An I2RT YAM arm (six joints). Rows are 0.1 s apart.
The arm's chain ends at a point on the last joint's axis. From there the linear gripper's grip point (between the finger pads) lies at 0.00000 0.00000 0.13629 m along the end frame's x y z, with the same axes.
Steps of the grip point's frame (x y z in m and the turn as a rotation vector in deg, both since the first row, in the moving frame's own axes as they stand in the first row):
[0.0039, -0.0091, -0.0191, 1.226, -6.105, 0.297]
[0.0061, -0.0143, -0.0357, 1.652, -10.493, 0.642]
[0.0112, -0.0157, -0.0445, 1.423, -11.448, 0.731]
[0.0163, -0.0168, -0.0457, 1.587, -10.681, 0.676]
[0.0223, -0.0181, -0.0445, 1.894, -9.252, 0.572]
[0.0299, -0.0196, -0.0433, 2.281, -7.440, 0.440]
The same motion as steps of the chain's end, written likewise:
[0.0184, -0.0062, -0.0183, 1.226, -6.105, 0.297]
[0.0309, -0.0103, -0.0334, 1.652, -10.493, 0.642]
[0.0382, -0.0122, -0.0417, 1.423, -11.448, 0.731]
[0.0415, -0.0129, -0.0433, 1.587, -10.681, 0.676]
[0.0442, -0.0135, -0.0427, 1.894, -9.252, 0.572]
[0.0475, -0.0141, -0.0420, 2.281, -7.440, 0.440]

